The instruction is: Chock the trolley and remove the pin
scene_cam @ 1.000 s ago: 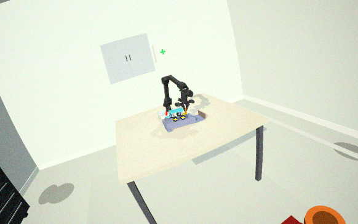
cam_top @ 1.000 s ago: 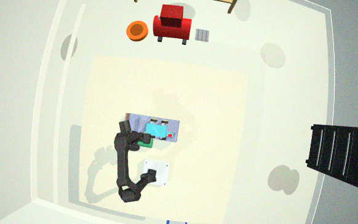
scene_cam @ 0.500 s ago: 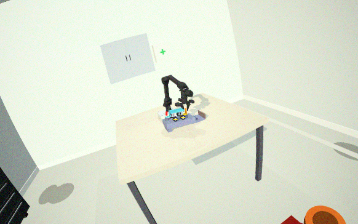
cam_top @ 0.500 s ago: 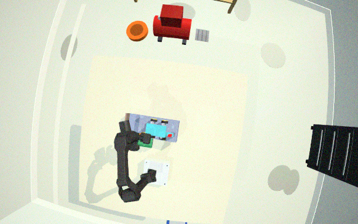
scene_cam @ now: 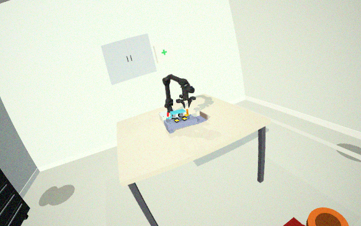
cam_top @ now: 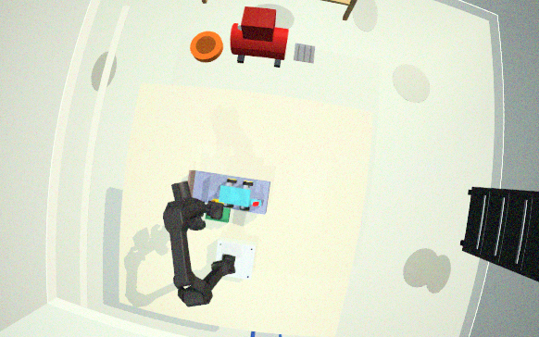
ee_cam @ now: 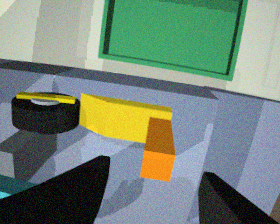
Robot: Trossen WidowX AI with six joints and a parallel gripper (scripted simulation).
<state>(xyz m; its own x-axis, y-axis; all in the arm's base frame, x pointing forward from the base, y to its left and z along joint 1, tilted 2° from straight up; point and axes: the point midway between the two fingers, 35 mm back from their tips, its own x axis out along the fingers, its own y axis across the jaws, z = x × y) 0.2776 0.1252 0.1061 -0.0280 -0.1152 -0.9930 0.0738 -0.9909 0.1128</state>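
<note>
My gripper tip is 30 mm to the left of the yellow chock and 50 mm above it. The rest, counted from my gripper tip: lavender ramp: 60 mm ahead, 110 mm to the right, 90 mm below; cyan trolley: 60 mm ahead, 110 mm to the right, 20 mm below; green tray: 70 mm behind, 20 mm to the right, 140 mm below.
</note>
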